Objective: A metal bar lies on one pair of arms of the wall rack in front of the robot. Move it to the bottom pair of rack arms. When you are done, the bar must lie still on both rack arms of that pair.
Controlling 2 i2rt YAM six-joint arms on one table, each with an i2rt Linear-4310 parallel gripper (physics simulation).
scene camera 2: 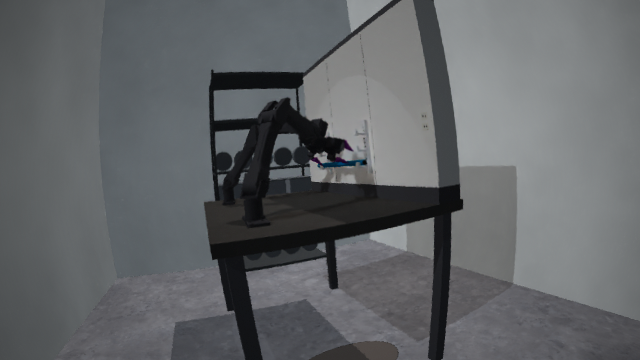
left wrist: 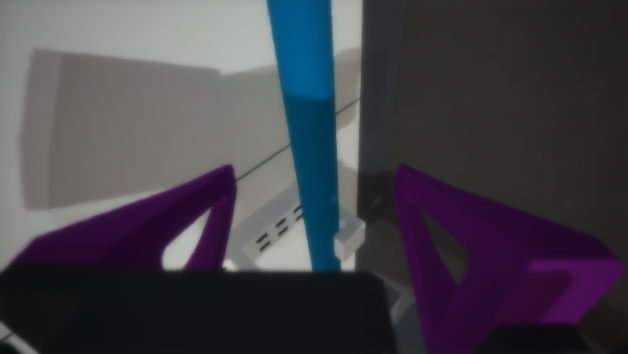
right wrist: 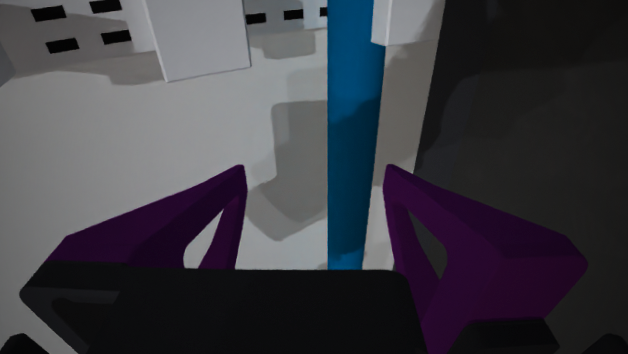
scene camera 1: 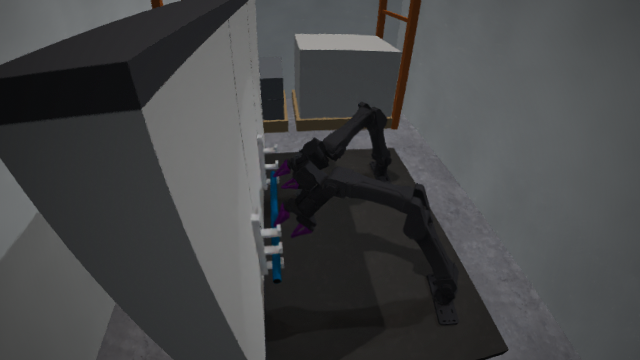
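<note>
The blue metal bar [scene camera 1: 275,228] lies level along the white wall, across the lowest arms of the two white rack brackets [scene camera 1: 263,162] [scene camera 1: 261,244]. It also shows in scene camera 2 [scene camera 2: 342,163]. My left gripper [scene camera 1: 291,223] is open, just off the bar near the nearer bracket. In the left wrist view the bar [left wrist: 309,140] runs between the purple fingers [left wrist: 315,172] with gaps on both sides, resting on a rack arm [left wrist: 348,239]. My right gripper [scene camera 1: 286,176] is open near the far bracket. In the right wrist view the bar [right wrist: 351,123] stands clear of the fingers [right wrist: 314,170].
The white wall panel [scene camera 1: 204,161] stands right behind the rack. Empty upper rack arms [scene camera 1: 271,165] stick out above the bar, and one shows in the right wrist view [right wrist: 197,38]. A grey crate [scene camera 1: 347,75] and a ladder [scene camera 1: 406,61] stand beyond the table.
</note>
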